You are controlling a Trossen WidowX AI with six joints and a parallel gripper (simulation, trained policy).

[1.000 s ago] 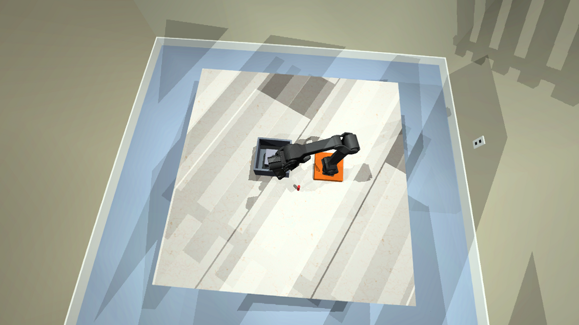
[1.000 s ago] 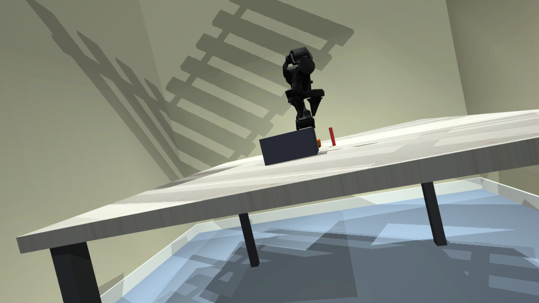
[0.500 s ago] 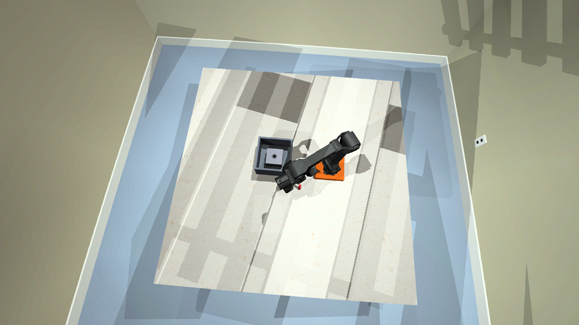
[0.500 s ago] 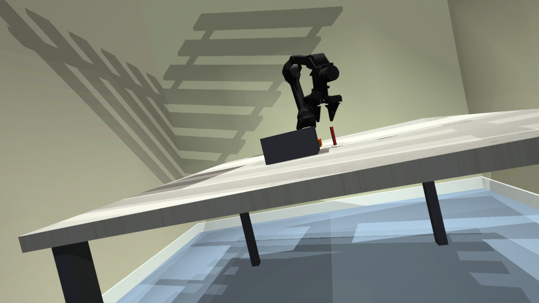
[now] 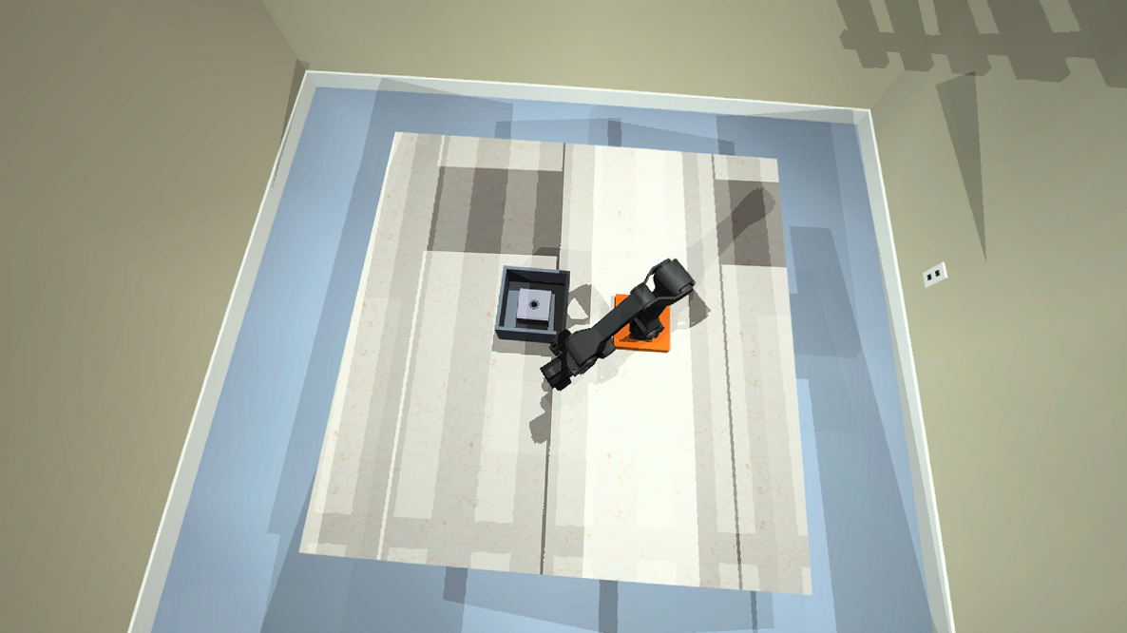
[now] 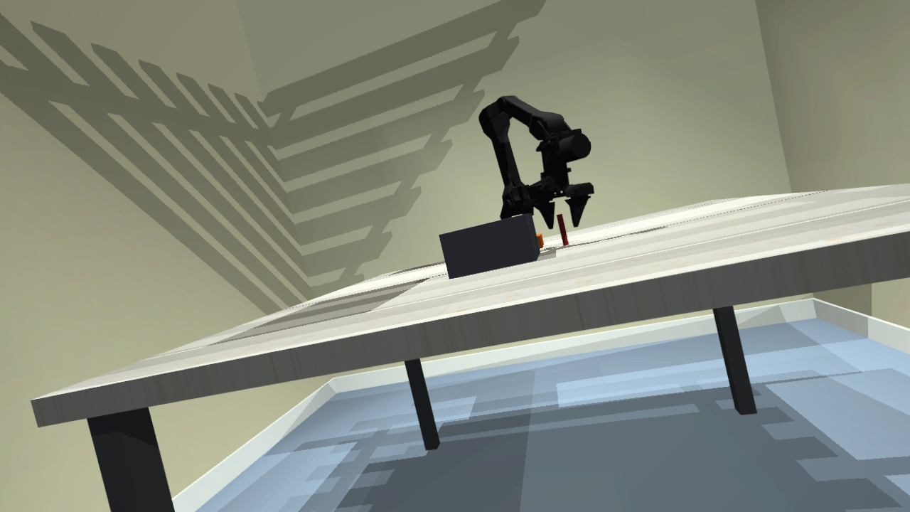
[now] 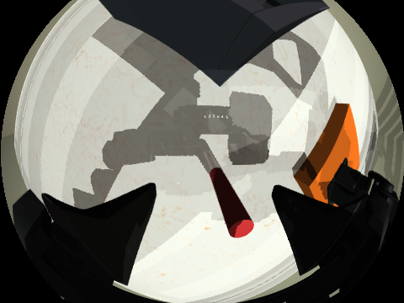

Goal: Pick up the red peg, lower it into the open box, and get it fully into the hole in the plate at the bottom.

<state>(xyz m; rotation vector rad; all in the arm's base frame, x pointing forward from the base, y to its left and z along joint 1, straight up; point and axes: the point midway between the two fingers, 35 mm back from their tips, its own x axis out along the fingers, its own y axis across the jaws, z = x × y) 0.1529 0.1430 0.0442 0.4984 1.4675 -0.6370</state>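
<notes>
The red peg lies 1 cm behind my gripper tip. The rest, counted from my gripper tip: dark box 16 cm ahead, 14 cm to the right, 2 cm below; then light grey plate 16 cm ahead, 14 cm to the right.
</notes>
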